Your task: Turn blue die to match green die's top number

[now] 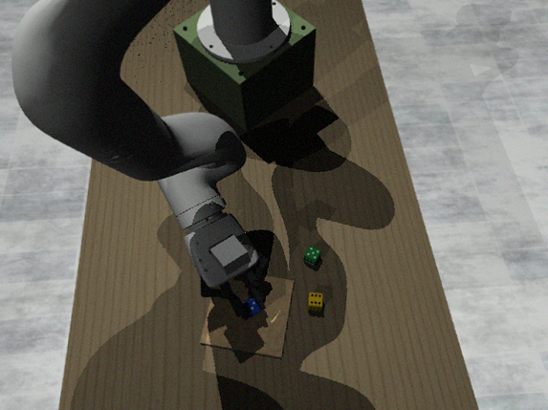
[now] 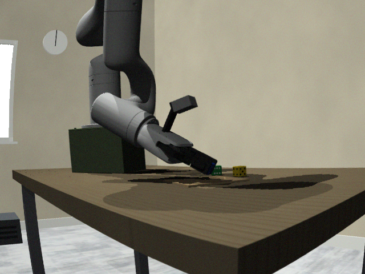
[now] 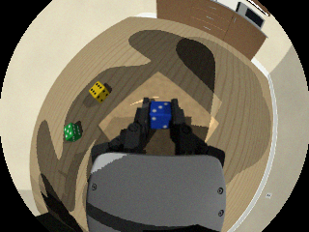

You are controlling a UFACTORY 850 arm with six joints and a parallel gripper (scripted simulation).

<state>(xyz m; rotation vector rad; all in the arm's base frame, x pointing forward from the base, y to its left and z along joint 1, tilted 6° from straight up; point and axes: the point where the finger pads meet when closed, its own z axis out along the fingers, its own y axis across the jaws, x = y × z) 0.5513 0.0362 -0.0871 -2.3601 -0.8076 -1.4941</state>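
Right now my hand is 1 cm short of the blue die and 1 cm above it. From my hand the other things lie so: tan mat (4 cm below); yellow die (2 cm behind, 12 cm to the left, 3 cm below); green die (11 cm behind, 11 cm to the left, 3 cm below).
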